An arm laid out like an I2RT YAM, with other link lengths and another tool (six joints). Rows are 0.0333 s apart.
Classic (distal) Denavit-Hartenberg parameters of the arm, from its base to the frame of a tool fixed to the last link. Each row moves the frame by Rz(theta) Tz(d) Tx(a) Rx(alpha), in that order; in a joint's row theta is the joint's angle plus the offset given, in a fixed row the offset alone. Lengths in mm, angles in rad.
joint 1: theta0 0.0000  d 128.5  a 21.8  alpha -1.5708
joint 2: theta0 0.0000  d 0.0  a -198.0  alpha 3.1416
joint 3: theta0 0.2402  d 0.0  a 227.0  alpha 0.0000
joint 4: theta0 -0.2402  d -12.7  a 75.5  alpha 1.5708
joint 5: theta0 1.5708  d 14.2  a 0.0  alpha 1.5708
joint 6: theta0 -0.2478  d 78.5  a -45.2  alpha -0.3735
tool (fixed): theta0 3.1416  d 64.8  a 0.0  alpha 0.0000
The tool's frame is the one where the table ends.
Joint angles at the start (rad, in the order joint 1, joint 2, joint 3, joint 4, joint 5, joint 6):
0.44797, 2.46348, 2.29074, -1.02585, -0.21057, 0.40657
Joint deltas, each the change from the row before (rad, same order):
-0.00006, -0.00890, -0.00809, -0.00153, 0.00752, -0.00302
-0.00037, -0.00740, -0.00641, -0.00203, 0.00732, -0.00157
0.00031, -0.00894, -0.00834, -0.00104, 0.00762, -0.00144
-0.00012, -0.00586, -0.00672, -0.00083, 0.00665, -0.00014
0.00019, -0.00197, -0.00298, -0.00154, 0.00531, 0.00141
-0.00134, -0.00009, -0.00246, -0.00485, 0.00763, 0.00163
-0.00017, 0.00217, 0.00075, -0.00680, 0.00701, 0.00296
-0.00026, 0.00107, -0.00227, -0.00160, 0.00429, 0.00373
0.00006, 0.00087, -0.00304, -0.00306, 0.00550, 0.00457
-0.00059, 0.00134, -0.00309, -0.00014, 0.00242, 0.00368
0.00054, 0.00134, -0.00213, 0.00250, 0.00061, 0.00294
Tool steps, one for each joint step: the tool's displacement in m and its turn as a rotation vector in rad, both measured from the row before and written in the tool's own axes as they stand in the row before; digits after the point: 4 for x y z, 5 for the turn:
-0.0008, -0.0011, -0.0011, -0.00050, -0.00806, 0.00013
-0.0010, -0.0009, -0.0010, -0.00021, -0.00737, 0.00179
-0.0007, -0.0011, -0.0011, -0.00067, -0.00758, 0.00121
-0.0009, -0.0008, -0.0004, 0.00060, -0.00629, 0.00277
-0.0007, -0.0005, 0.0002, 0.00171, -0.00457, 0.00360
-0.0019, -0.0009, 0.0010, 0.00557, -0.00695, 0.00713
-0.0013, -0.0009, 0.0012, 0.00688, -0.00605, 0.00717
-0.0009, -0.0004, 0.0012, 0.00408, -0.00301, 0.00629
-0.0010, -0.0008, 0.0014, 0.00590, -0.00405, 0.00759
-0.0008, -0.0003, 0.0014, 0.00393, -0.00130, 0.00579
0.0000, 0.0002, 0.0010, 0.00095, 0.00038, 0.00262

